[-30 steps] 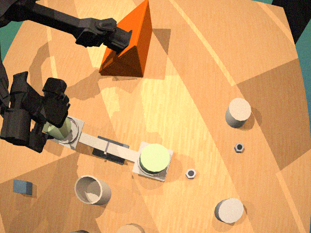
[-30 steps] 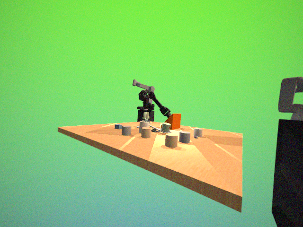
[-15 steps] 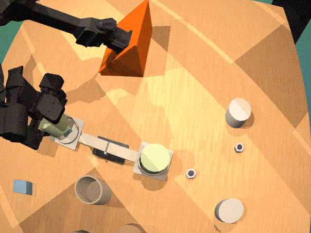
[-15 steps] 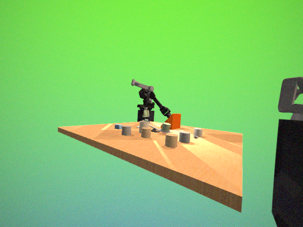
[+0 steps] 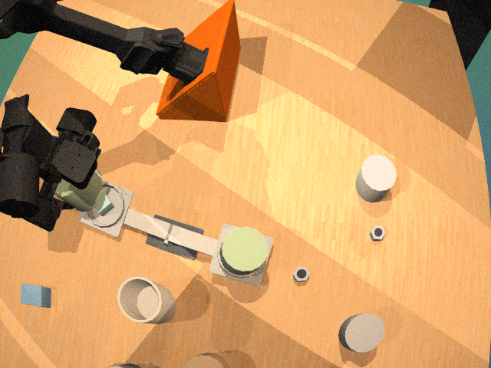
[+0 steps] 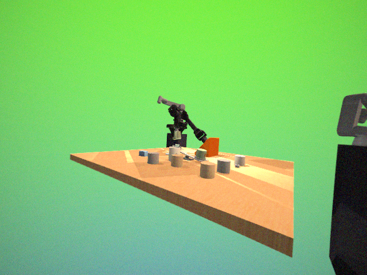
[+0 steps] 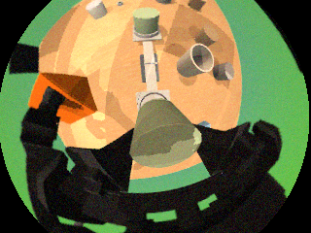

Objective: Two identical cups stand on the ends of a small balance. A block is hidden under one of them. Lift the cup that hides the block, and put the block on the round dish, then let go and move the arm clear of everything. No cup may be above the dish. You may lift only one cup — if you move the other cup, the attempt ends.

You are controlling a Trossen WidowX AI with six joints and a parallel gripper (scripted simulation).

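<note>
My gripper tip is 10 mm to the right of the pale green block and 80 mm above it. The rest, counted from my gripper tip: blue block (200 mm ahead, 160 mm to the right, 140 mm below); beige cup (160 mm ahead, 110 mm to the left, 120 mm below); round white dish (50 mm behind, 90 mm to the right, 160 mm below).
</note>
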